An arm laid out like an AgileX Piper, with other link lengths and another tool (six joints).
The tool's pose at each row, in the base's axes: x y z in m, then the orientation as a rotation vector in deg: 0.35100 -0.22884 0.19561 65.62 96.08 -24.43; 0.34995 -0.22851 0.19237 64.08 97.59 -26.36; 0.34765 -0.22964 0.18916 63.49 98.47 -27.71; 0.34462 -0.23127 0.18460 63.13 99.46 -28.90; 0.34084 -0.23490 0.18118 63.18 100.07 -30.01; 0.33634 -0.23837 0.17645 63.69 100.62 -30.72; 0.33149 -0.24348 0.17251 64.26 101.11 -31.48; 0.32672 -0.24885 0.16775 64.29 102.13 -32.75; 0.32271 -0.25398 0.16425 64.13 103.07 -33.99; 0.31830 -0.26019 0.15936 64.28 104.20 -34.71; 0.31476 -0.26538 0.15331 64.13 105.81 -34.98
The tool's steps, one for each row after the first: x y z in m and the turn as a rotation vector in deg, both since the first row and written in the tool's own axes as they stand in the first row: 0.00303 -0.00149 0.00056 0.50 0.02 -2.39; 0.00537 -0.00474 0.00149 1.12 0.11 -3.72; 0.00867 -0.00916 0.00296 1.80 0.43 -4.91; 0.01004 -0.01491 0.00501 2.62 0.64 -5.67; 0.01265 -0.02150 0.00710 3.44 1.09 -5.98; 0.01379 -0.02900 0.00987 4.33 1.51 -6.25; 0.01552 -0.03675 0.01322 5.29 2.01 -7.28; 0.01624 -0.04344 0.01627 6.11 2.39 -8.35; 0.01767 -0.05133 0.02048 6.80 3.19 -9.11; 0.02058 -0.05826 0.02490 7.08 4.37 -10.05
